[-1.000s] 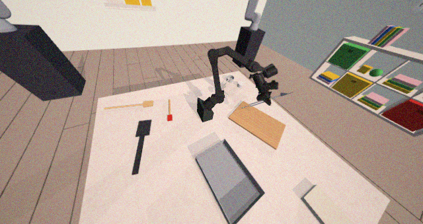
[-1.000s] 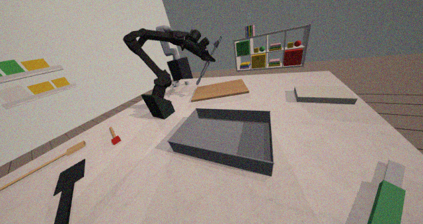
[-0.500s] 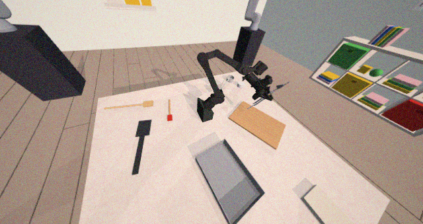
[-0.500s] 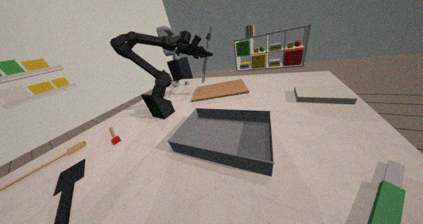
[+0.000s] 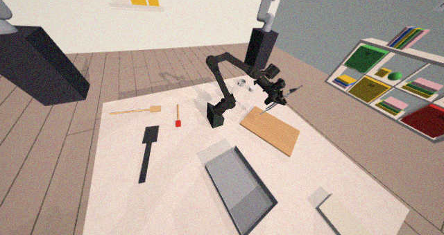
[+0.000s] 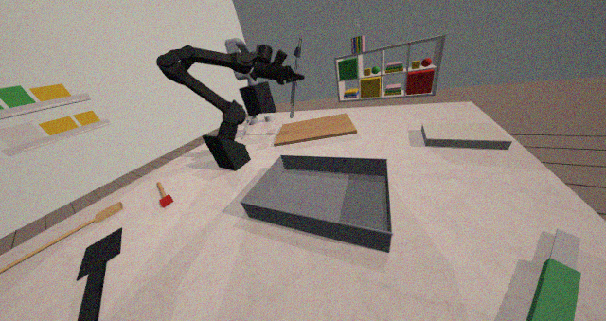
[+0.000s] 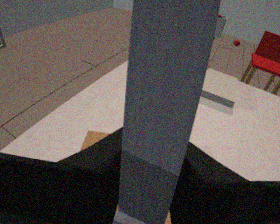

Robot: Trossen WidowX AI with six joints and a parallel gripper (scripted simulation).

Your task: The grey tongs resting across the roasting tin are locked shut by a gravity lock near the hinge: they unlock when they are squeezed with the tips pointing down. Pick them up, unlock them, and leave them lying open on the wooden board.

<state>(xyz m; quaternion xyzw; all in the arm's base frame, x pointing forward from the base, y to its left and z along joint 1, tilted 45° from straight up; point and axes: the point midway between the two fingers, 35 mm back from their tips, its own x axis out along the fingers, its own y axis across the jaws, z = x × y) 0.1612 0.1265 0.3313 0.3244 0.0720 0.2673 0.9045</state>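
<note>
Right now the wooden board is 23 cm below my gripper tip. The rest, counted from my gripper tip: black spatula 17 cm behind, 75 cm to the right, 24 cm below; then grey roasting tin 20 cm ahead, 40 cm to the right, 21 cm below; then red brush 31 cm behind, 56 cm to the right, 23 cm below.
</note>
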